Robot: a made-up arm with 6 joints. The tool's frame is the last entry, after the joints. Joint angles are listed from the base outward.
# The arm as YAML. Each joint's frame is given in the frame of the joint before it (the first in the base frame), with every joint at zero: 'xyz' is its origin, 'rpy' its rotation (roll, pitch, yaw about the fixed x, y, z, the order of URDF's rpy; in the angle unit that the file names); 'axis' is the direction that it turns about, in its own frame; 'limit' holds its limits. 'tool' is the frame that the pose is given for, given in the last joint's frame.
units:
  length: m
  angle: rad
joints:
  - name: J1
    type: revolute
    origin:
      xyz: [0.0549, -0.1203, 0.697]
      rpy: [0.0, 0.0, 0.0]
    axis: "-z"
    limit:
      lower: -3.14
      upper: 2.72
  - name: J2
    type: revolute
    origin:
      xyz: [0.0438, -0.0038, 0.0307]
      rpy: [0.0, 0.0, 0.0]
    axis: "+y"
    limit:
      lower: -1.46
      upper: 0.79
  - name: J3
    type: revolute
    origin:
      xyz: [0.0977, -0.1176, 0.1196]
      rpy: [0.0, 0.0, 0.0]
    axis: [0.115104, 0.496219, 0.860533]
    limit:
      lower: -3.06
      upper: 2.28
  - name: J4
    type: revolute
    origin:
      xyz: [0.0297, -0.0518, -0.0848]
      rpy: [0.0, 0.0, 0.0]
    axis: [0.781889, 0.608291, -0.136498]
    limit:
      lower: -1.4
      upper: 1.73
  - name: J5
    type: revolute
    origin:
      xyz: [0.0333, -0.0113, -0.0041]
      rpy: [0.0, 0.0, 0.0]
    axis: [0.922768, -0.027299, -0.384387]
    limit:
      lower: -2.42
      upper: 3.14
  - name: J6
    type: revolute
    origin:
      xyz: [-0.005, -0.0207, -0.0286]
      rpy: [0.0, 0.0, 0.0]
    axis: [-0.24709, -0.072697, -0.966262]
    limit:
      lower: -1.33
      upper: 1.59
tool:
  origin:
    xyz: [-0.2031, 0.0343, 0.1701]
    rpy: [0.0, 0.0, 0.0]
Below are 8 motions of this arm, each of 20 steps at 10 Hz.
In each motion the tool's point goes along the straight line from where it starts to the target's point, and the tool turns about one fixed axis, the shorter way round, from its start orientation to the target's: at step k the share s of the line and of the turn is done. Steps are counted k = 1, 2, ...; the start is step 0. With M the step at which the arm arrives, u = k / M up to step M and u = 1 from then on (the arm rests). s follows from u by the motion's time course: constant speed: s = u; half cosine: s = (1 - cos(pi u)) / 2; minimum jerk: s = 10 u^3 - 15 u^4 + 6 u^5.
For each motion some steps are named. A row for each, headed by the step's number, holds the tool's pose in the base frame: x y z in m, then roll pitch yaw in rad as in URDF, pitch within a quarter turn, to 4 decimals.
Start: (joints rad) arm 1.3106 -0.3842 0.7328 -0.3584 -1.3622 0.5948
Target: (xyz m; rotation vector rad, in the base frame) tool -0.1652 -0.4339 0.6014 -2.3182 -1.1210 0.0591
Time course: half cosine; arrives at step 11
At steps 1, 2, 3, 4, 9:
1: -0.1668 -0.1639 0.6882 -1.7835 -0.3480 -0.2143
2: -0.1667 -0.1802 0.6830 -1.8339 -0.3636 -0.1496
3: -0.1666 -0.2059 0.6747 -1.9159 -0.3820 -0.0454
4: -0.1664 -0.2389 0.6641 -2.0241 -0.3935 0.0911
9: -0.1653 -0.4120 0.6084 -2.5518 -0.2382 0.7718

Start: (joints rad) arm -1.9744 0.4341 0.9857 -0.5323 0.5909 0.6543
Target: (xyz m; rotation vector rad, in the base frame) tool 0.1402 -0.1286 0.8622 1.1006 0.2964 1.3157
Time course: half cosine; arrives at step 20
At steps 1, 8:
1: 0.1468 0.0339 0.9120 0.2378 0.6448 2.1142
8: 0.1445 -0.0216 0.8950 0.4035 0.2229 1.8920

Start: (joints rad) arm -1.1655 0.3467 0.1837 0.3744 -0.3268 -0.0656
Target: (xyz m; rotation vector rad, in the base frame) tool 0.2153 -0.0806 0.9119 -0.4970 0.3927 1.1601
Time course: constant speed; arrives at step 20
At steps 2, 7, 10, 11, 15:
2: 0.3014 -0.0922 0.9228 0.1927 0.6302 1.5317
7: 0.2775 -0.0890 0.9198 0.0794 0.6254 1.4185
10: 0.2632 -0.0871 0.9180 0.0123 0.6176 1.3515
11: 0.2584 -0.0864 0.9174 -0.0098 0.6142 1.3294
15: 0.2392 -0.0838 0.9149 -0.0966 0.5967 1.2428

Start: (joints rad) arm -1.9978 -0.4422 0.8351 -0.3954 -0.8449 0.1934
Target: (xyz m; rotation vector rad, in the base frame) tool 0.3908 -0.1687 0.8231 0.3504 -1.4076 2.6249
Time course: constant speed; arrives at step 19
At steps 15, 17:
15: 0.3684 -0.1502 0.8194 -1.0338 -0.2441 3.0965
17: 0.3796 -0.1595 0.8213 -1.0080 -0.2586 3.1113

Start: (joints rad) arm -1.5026 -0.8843 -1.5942 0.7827 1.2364 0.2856
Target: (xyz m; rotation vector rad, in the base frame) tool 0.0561 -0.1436 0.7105 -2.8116 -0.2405 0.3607
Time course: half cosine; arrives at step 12
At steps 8, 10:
8: 0.0740 -0.1629 0.7124 -2.9531 0.1786 0.2708
10: 0.0609 -0.1488 0.7110 -2.8542 0.2097 0.2236

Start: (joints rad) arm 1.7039 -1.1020 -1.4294 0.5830 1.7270 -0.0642
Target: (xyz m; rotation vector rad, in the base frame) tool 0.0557 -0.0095 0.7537 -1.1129 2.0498 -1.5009
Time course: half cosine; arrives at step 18
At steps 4, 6, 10, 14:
4: 0.0207 -0.0994 0.6953 -2.7401 -0.0317 -2.8548
6: 0.0260 -0.0858 0.7041 -2.6190 -0.0186 -2.7607
10: 0.0393 -0.0516 0.7264 -2.3115 -0.0369 -2.5216
14: 0.0511 -0.0214 0.7460 -2.0504 -0.1115 -2.3237

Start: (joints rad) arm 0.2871 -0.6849 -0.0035 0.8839 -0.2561 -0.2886
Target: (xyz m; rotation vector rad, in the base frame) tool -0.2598 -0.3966 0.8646 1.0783 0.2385 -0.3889
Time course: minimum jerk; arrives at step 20
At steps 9, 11, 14, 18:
9: -0.1537 -0.4075 0.8842 0.7165 -0.0454 -0.0544
11: -0.1870 -0.4041 0.8780 0.8283 0.0835 -0.1175
14: -0.2306 -0.3996 0.8700 0.9659 0.2611 -0.1793
18: -0.2583 -0.3968 0.8649 1.0510 0.3773 -0.2067

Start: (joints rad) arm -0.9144 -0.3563 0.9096 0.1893 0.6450 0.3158
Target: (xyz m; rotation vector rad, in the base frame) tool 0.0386 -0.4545 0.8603 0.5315 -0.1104 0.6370
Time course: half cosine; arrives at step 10
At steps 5, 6, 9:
5: 0.1509 -0.3249 0.9203 0.4319 0.1064 0.8645
6: 0.1162 -0.3649 0.9017 0.4331 -0.0079 0.7815
9: 0.0441 -0.4482 0.8632 0.4666 -0.2429 0.6042

